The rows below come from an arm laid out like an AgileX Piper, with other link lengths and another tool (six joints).
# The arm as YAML. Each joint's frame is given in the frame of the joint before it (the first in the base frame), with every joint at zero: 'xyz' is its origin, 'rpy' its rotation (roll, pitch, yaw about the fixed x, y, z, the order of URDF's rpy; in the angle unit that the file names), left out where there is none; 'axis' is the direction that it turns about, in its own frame. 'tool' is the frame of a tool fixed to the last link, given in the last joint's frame.
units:
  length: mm
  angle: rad
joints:
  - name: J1
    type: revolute
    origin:
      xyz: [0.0, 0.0, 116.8]
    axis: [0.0, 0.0, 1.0]
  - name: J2
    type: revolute
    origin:
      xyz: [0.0, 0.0, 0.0]
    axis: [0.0, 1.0, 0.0]
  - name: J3
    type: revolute
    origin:
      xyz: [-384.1, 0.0, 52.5]
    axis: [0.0, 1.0, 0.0]
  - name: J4
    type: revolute
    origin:
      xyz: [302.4, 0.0, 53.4]
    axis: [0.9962, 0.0, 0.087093]
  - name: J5
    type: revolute
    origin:
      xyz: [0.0, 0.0, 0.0]
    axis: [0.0, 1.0, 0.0]
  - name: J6
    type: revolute
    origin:
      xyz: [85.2, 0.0, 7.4]
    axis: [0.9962, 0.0, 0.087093]
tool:
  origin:
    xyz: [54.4, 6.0, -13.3]
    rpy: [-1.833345, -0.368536, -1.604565]
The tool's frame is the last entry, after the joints.
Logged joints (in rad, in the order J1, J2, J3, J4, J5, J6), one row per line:
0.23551, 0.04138, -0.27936, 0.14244, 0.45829, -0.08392
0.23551, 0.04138, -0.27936, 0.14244, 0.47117, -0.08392
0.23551, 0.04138, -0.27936, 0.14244, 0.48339, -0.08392
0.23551, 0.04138, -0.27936, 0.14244, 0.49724, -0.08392
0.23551, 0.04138, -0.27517, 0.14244, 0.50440, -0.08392
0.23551, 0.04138, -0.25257, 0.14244, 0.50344, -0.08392
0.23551, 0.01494, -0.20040, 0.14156, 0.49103, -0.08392
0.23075, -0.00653, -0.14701, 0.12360, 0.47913, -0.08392
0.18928, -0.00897, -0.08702, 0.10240, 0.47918, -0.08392
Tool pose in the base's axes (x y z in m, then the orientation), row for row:
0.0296, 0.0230, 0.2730, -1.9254, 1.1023, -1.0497
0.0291, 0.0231, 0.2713, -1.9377, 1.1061, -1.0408
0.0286, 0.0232, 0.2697, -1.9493, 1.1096, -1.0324
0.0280, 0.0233, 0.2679, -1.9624, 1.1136, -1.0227
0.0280, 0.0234, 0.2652, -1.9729, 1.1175, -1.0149
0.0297, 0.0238, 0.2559, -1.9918, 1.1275, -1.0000
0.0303, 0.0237, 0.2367, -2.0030, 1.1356, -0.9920
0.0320, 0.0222, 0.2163, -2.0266, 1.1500, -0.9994
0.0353, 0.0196, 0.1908, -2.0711, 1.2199, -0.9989
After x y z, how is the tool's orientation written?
As a rotation vector, in radians.
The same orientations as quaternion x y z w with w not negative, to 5 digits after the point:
-0.73862, 0.42286, -0.40268, 0.33687
-0.74204, 0.42358, -0.39857, 0.33330
-0.74525, 0.42422, -0.39471, 0.32991
-0.74886, 0.42495, -0.39026, 0.32607
-0.75167, 0.42576, -0.38667, 0.32282
-0.75648, 0.42822, -0.37980, 0.31641
-0.75906, 0.43035, -0.37593, 0.31194
-0.76288, 0.43290, -0.37621, 0.29846
-0.76699, 0.45176, -0.36992, 0.26607

